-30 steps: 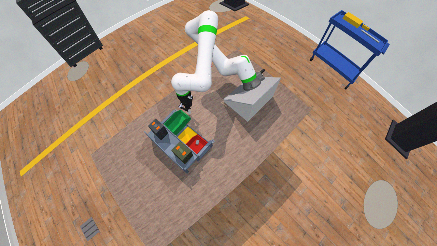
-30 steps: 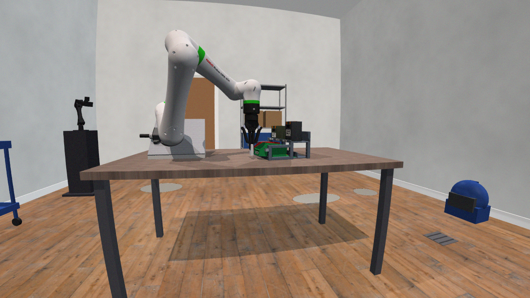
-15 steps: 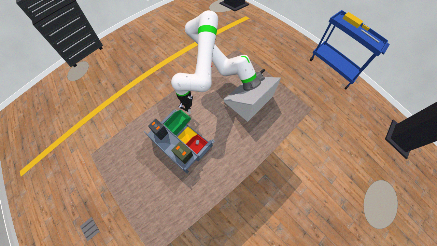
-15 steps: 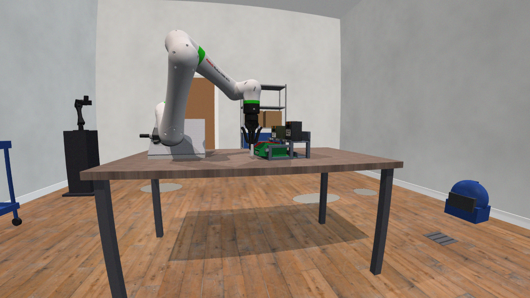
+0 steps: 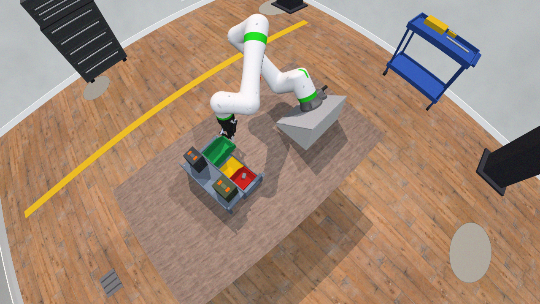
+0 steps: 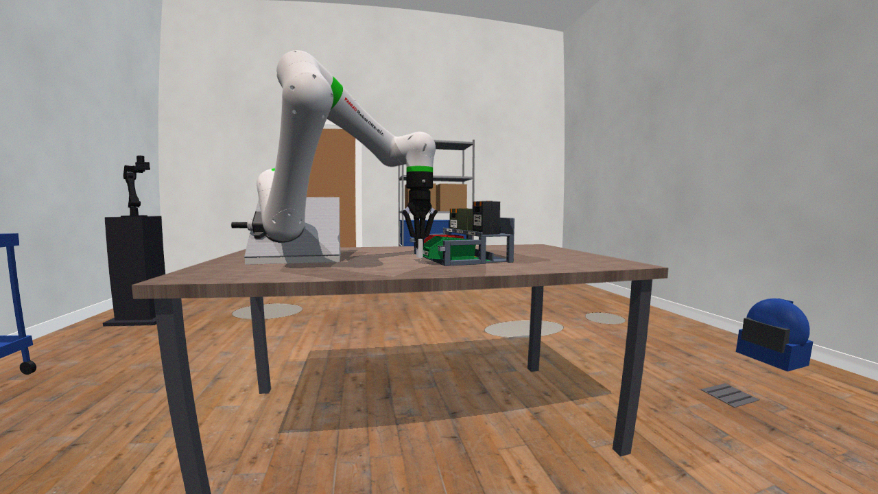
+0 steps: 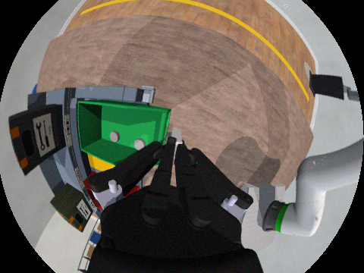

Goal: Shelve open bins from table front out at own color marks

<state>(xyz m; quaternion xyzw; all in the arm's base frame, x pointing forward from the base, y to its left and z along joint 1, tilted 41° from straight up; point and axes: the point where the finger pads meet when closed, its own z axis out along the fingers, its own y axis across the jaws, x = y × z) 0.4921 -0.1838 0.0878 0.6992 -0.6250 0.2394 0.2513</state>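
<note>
The green bin lies 110 mm ahead of my hand and 10 mm to the left of it. Also, from my hand: red bin 140 mm ahead, 240 mm to the left, 10 mm below.
</note>
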